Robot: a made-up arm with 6 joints. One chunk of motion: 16 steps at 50 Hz.
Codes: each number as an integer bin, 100 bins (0 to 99) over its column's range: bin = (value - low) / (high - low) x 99, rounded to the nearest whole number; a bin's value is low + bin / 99 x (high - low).
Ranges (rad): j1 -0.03..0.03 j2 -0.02..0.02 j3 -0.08..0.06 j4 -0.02..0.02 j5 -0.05..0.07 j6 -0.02..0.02
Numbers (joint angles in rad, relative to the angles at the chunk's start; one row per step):
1: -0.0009 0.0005 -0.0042 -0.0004 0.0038 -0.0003
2: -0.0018 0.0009 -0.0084 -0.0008 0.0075 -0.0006
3: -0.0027 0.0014 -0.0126 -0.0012 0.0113 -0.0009
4: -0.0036 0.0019 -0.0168 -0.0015 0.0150 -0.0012
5: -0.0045 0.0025 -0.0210 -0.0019 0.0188 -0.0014
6: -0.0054 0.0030 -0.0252 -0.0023 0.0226 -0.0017
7: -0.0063 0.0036 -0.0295 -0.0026 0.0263 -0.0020
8: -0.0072 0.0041 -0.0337 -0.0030 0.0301 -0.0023
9: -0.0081 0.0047 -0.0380 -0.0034 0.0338 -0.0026
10: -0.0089 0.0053 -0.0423 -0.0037 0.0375 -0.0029
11: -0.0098 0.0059 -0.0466 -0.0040 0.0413 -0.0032
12: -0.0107 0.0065 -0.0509 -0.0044 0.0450 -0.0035
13: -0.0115 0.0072 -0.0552 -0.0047 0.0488 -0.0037
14: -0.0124 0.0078 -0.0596 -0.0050 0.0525 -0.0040
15: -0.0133 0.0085 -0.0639 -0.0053 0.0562 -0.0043
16: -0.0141 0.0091 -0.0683 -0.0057 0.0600 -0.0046
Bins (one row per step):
1: 48 51 54 49 44 49
2: 47 52 51 48 47 48
3: 45 53 48 47 51 47
4: 44 54 45 46 54 47
5: 42 56 42 45 57 46
6: 41 57 39 44 60 45
7: 39 58 36 43 63 45
8: 38 60 33 42 66 44
9: 36 61 30 41 69 43
10: 35 63 27 40 72 42
11: 33 64 24 40 75 42
12: 32 66 21 39 78 41
13: 31 67 18 38 82 40
14: 29 69 14 37 85 40
15: 28 71 11 36 88 39
16: 26 72 8 35 91 38

